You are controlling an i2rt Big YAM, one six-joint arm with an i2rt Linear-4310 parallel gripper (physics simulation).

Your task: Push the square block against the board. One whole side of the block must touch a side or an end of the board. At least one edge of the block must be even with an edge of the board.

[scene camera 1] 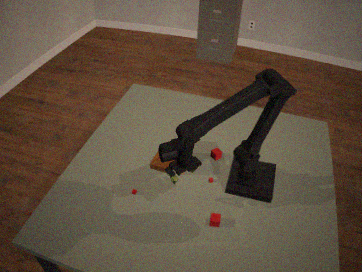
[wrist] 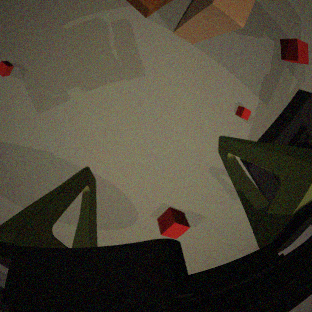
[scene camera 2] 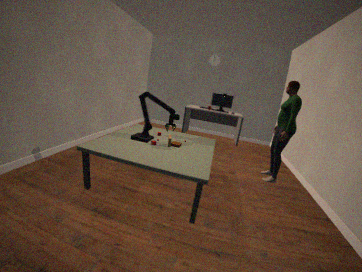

Labels:
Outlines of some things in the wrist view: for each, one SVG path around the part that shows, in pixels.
The gripper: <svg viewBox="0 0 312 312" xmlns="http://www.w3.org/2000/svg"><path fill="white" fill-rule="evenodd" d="M312 149L224 135L218 137L219 156L240 199L259 249L227 263L192 274L187 273L181 245L176 239L156 238L132 243L97 246L96 181L90 168L85 166L60 185L0 224L0 264L8 268L1 302L8 305L8 312L288 312L312 293L312 234L287 254L281 253L278 255L278 252L288 247L312 223ZM82 191L79 218L72 246L68 248L53 235L52 226ZM235 156L270 170L279 176L280 185L271 203L268 202L249 179Z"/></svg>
A tan board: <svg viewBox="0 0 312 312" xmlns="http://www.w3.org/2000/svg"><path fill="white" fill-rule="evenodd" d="M172 33L194 44L225 32L243 28L255 0L191 0Z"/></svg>

